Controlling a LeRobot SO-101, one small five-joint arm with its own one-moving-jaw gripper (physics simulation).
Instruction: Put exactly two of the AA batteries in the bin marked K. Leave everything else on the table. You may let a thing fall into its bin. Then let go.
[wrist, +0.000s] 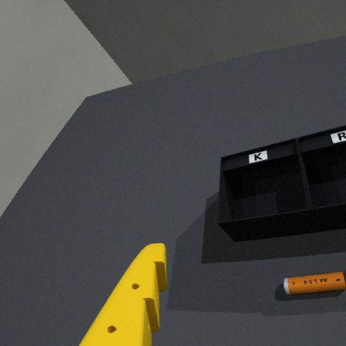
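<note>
An orange AA battery (316, 283) with a pale positive end lies on its side on the dark table, at the lower right of the wrist view, in front of the bins. The bin marked K (265, 221) is the left compartment of a black open-topped box; no battery shows in the part of its inside that I can see. My gripper is fully open: its yellow notched fixed jaw shows at the lower left, and the moving jaw has swung out of the picture. The jaw is left of the battery, apart from it, with nothing held.
A compartment marked R (327, 200) adjoins K on the right, and the picture's edge cuts it off. The dark table (125, 165) reaches a far edge at the top and a left edge running down to the lower left. Shadows lie around the box.
</note>
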